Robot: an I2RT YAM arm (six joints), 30 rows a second.
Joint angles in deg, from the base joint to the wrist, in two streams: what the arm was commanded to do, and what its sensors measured. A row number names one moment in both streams.
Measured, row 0:
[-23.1 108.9 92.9 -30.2 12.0 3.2]
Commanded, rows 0 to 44:
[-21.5 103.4 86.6 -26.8 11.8 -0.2]
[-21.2 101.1 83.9 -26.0 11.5 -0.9]
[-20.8 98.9 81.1 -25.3 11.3 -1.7]
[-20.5 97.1 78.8 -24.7 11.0 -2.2]
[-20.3 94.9 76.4 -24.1 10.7 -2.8]
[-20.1 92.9 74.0 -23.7 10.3 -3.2]
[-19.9 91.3 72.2 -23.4 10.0 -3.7]
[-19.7 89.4 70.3 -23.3 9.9 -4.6]
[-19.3 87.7 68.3 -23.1 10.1 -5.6]
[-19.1 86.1 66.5 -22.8 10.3 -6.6]
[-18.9 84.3 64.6 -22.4 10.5 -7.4]
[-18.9 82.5 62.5 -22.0 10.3 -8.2]
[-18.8 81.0 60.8 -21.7 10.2 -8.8]
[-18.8 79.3 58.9 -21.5 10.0 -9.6]
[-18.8 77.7 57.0 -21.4 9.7 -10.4]
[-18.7 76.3 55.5 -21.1 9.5 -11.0]
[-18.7 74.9 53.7 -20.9 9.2 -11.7]
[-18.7 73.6 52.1 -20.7 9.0 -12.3]
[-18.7 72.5 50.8 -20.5 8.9 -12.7]
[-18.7 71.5 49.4 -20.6 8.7 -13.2]
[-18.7 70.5 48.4 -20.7 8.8 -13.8]
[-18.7 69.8 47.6 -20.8 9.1 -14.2]
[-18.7 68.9 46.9 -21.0 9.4 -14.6]
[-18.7 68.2 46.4 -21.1 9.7 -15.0]
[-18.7 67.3 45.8 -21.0 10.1 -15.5]
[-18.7 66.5 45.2 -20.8 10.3 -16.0]
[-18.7 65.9 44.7 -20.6 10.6 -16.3]
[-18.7 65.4 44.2 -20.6 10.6 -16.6]
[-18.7 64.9 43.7 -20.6 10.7 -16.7]
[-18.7 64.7 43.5 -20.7 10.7 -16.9]
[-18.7 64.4 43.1 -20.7 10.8 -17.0]
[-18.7 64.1 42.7 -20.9 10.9 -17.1]
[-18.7 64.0 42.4 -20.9 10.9 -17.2]
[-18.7 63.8 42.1 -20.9 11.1 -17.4]
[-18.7 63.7 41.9 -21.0 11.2 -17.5]
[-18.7 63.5 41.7 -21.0 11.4 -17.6]
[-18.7 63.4 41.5 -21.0 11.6 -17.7]
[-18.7 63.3 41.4 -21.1 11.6 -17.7]
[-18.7 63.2 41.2 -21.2 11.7 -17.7]
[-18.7 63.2 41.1 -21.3 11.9 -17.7]
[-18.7 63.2 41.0 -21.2 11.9 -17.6]
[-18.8 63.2 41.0 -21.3 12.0 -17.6]
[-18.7 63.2 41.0 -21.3 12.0 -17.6]
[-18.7 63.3 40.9 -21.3 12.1 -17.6]
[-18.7 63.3 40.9 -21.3 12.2 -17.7]
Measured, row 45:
[-19.1 64.2 40.7 -22.5 11.4 -16.8]
